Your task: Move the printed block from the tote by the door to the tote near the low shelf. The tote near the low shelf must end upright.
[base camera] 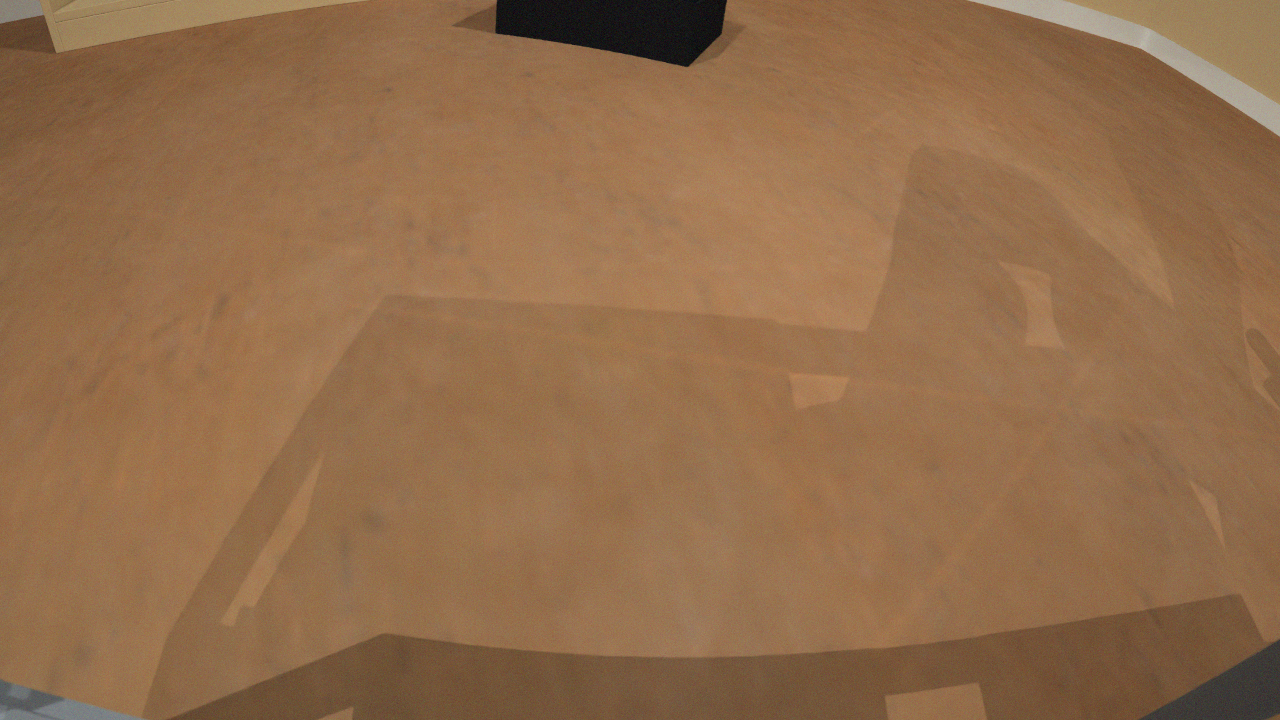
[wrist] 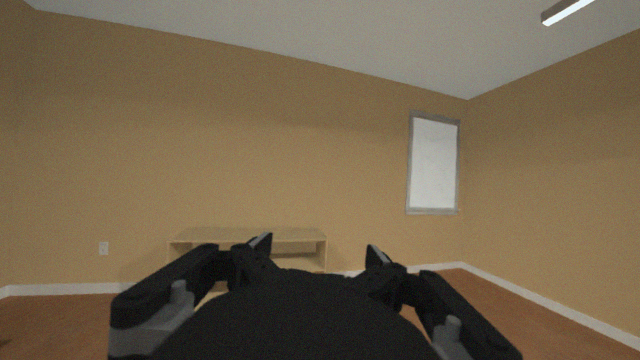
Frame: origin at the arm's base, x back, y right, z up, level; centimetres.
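Where they show: gripper, between the fingertips: [wrist: 318,249].
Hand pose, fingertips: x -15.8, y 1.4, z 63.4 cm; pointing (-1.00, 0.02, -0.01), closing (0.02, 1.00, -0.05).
Observation:
After its pixels a point has its place.
My gripper [wrist: 318,249] {x -15.8, y 1.4, z 63.3 cm} is open and empty, its two black fingers apart in the wrist view. The low shelf [wrist: 290,234] {x -155.4, y -24.3, z 21.4 cm} [base camera: 116,25] {x -123.8, y -94.7, z -36.4 cm}, pale wood, stands against the far wall behind the fingers in the wrist view; a lower corner of it shows at the top left of the base view. A black box-shaped thing [base camera: 608,26] {x -108.1, y -0.2, z -35.7 cm} stands on the floor to the right of the shelf in the base view, its top cut off by the frame edge; whether it is a tote I cannot tell. The printed block does not show in either view.
Yellow walls [wrist: 250,150] {x -171.3, y -72.8, z 98.1 cm} with a white baseboard [wrist: 550,302] {x -157.7, y 228.8, z -32.8 cm} bound the room; the baseboard [base camera: 1074,17] {x -230.5, y 160.9, z -35.5 cm} also runs along the base view's top right. A window [wrist: 434,165] {x -228.6, y 150.9, z 102.1 cm} is on the far wall. Shadows of the robot lie across the brown floor [base camera: 581,179] {x -70.0, y -1.3, z -39.6 cm}.

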